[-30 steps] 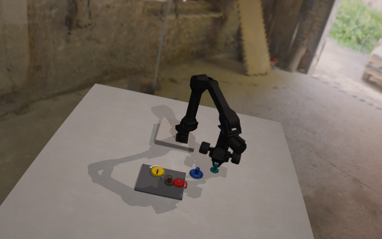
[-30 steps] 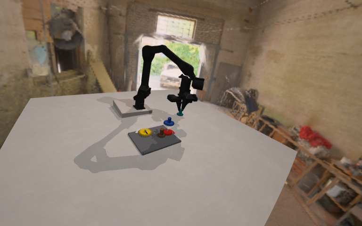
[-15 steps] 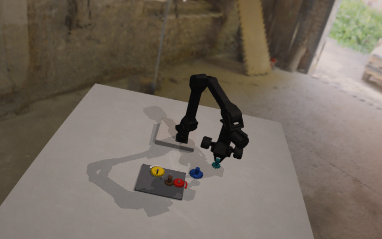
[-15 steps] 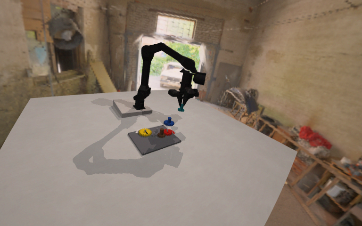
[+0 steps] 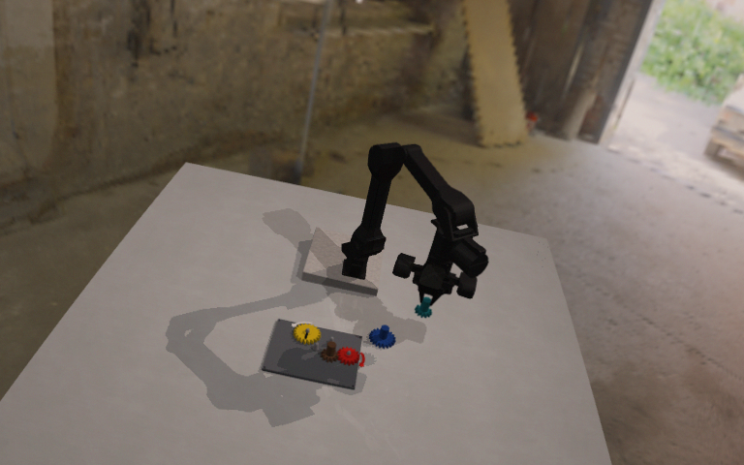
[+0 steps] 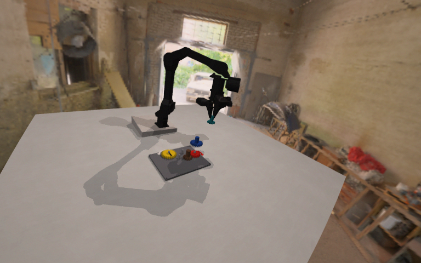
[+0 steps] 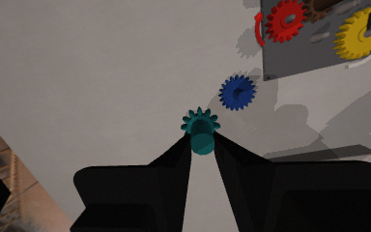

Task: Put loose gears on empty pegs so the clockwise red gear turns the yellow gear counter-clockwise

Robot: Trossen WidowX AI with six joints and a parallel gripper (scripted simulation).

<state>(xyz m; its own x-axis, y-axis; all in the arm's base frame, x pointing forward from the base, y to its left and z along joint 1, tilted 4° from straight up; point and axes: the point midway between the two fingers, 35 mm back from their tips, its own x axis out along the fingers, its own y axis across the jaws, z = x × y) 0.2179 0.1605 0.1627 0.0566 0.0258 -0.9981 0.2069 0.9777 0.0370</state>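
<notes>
Right now the brown gear is 90 mm ahead of my gripper tip, 200 mm to the right of it and 110 mm below it. From my gripper tip the other things lie so: teal gear 10 mm below; then red arrow 90 mm ahead, 120 mm to the right, 130 mm below; then blue gear 80 mm to the right, 120 mm below.
</notes>
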